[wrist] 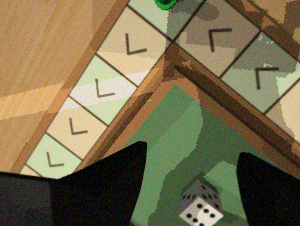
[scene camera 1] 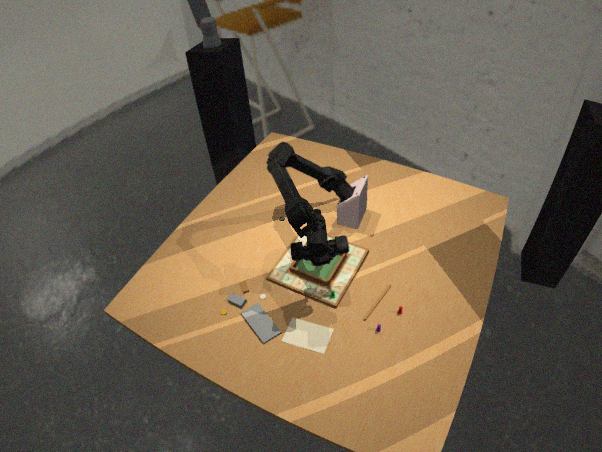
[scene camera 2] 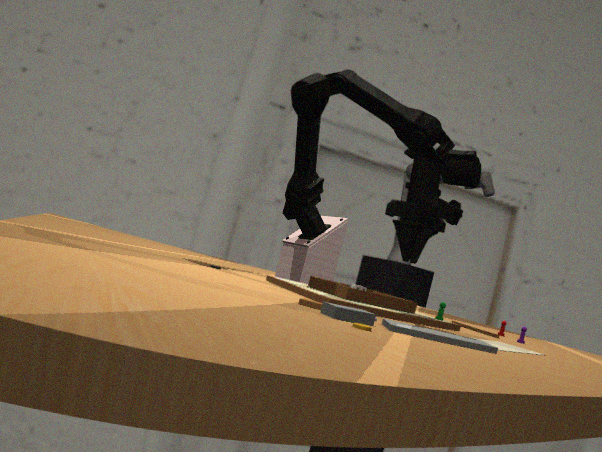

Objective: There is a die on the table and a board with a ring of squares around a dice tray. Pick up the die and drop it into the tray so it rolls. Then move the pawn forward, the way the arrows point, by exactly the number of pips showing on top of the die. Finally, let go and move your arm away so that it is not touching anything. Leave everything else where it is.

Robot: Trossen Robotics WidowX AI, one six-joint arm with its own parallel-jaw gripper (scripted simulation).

In view: the gripper point(scene camera 2: 409, 262), a paper sheet point(scene camera 1: 300, 333) and a grey slab point(scene camera 2: 403, 328).
The grey slab shows as well in scene camera 1 point(scene camera 1: 260, 322). The gripper also shows in the wrist view point(wrist: 191, 156) and in scene camera 1 point(scene camera 1: 321, 263). The wrist view misses the paper sheet: it is out of frame. The wrist view misses the grey slab: it is out of frame.
